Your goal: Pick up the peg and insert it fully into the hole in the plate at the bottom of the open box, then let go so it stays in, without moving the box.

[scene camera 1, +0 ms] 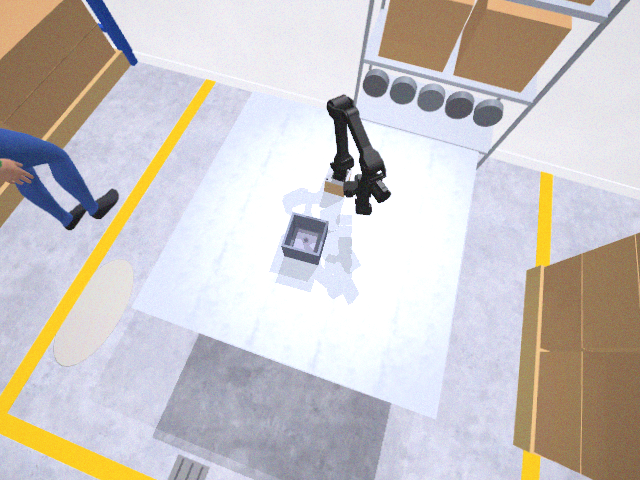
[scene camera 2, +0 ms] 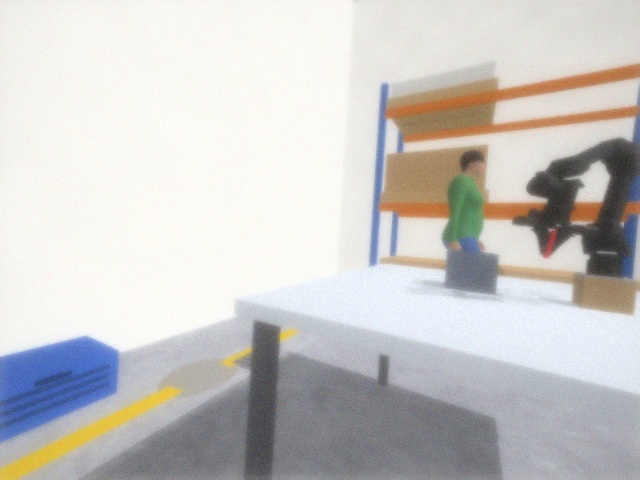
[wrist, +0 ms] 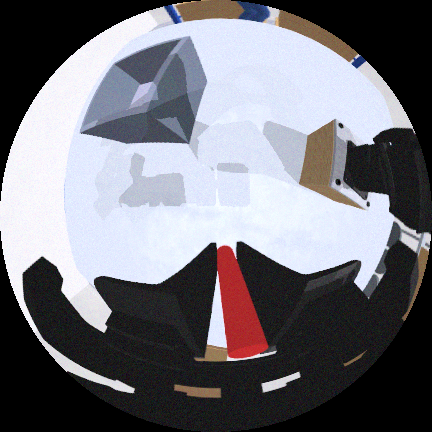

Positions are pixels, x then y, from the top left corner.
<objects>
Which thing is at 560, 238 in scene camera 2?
My gripper.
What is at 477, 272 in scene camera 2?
A grey box.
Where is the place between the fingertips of my gripper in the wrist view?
225, 247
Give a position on a red peg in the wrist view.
At 244, 336
</objects>
